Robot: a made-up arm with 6 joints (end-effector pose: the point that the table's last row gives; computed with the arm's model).
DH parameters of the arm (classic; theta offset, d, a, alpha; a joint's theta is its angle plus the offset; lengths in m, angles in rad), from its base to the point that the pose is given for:
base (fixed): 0 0 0 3.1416
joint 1: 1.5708 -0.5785 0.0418 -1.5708
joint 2: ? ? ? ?
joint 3: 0 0.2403 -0.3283 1.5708
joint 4: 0 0.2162 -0.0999 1.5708
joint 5: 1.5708 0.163 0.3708 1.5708
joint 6: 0 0.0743 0.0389 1.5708
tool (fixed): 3.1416 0.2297 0 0
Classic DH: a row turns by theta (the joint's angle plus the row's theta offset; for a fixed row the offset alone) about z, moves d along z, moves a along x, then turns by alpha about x.
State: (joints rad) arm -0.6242 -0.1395 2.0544 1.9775 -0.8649 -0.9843
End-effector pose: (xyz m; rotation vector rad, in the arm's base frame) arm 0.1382 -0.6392 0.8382 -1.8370 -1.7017 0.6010
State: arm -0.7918 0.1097 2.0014 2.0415 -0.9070 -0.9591
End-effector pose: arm 0.1519 -0.5682 0.9675 -1.9982 -1.9579 0.6198
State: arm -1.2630 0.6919 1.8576 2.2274 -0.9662 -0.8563
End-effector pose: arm 0.0708 -0.4365 1.1372 1.6702 2.2141 -0.2119
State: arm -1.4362 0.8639 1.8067 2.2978 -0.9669 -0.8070
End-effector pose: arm 0.0423 -0.4383 1.1461 1.4246 2.2027 -0.0052
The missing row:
joint 2: 0 0.073 0.0895 -1.5708
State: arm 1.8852 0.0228 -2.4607 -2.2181 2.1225 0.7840
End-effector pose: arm -0.0715 0.1257 1.3288 -0.8395 1.2852 0.2653
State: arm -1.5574 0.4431 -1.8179 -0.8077 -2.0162 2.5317
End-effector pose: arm 0.3594 0.2931 0.4734 -1.8405 1.6287 -0.5697
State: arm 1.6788 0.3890 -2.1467 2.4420 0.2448 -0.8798
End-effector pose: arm 0.1065 -0.4147 0.6920 -0.5901 -1.4681 0.5206
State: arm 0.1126 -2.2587 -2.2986 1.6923 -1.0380 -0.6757
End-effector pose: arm 0.3732 -0.3034 0.2232 -1.0971 -2.0585 -2.0067
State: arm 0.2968 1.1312 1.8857 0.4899 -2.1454 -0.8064
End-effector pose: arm -0.2886 0.2245 0.8873 0.5300 -0.7241 -1.8127
